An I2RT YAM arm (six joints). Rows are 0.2 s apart.
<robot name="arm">
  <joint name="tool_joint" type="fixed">
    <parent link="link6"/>
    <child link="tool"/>
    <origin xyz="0 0 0" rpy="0 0 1.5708"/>
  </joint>
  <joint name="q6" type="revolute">
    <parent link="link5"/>
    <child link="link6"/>
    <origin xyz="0.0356 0 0.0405" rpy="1.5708 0 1.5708"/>
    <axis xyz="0 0 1"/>
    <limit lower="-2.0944" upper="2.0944"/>
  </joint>
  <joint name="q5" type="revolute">
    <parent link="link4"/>
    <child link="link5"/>
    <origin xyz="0.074 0.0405 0.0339" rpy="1.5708 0 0"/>
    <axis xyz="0 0 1"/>
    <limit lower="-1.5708" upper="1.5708"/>
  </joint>
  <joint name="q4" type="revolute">
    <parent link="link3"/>
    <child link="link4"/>
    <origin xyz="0.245 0.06 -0.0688" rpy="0 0 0"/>
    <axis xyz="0 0 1"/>
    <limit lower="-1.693" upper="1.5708"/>
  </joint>
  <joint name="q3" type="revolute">
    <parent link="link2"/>
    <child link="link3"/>
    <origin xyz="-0.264 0 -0.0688" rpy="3.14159 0 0"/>
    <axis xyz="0 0 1"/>
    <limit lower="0" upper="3.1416"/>
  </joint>
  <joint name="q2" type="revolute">
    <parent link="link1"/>
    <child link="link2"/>
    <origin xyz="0.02 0.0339 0.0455" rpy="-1.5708 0 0"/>
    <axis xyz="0 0 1"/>
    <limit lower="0" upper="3.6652"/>
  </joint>
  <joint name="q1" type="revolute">
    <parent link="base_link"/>
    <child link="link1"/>
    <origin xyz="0 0 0.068" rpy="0 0 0"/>
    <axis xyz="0 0 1"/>
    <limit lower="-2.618" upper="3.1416"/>
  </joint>
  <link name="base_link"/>
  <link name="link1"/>
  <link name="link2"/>
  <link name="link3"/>
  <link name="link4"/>
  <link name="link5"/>
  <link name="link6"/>
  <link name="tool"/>
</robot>
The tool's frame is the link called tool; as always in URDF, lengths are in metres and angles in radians.
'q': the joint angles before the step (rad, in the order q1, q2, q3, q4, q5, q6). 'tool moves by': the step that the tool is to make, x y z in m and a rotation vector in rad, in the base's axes. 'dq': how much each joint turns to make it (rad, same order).
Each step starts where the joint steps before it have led.
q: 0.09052, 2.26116, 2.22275, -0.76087, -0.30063, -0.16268
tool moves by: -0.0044, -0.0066, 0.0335, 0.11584, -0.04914, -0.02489
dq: -0.01691, -0.02772, 0.05975, 0.00134, -0.07055, 0.09174
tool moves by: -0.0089, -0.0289, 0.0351, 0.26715, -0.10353, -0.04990
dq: -0.06754, -0.10249, -0.10526, 0.21876, -0.16377, 0.22971
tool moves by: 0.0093, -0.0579, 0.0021, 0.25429, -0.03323, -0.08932
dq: -0.12259, 0.00752, -0.05072, 0.23052, -0.13236, 0.26889
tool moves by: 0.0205, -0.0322, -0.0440, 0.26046, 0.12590, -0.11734
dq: -0.05674, 0.07973, -0.06291, 0.17796, -0.01373, 0.31598
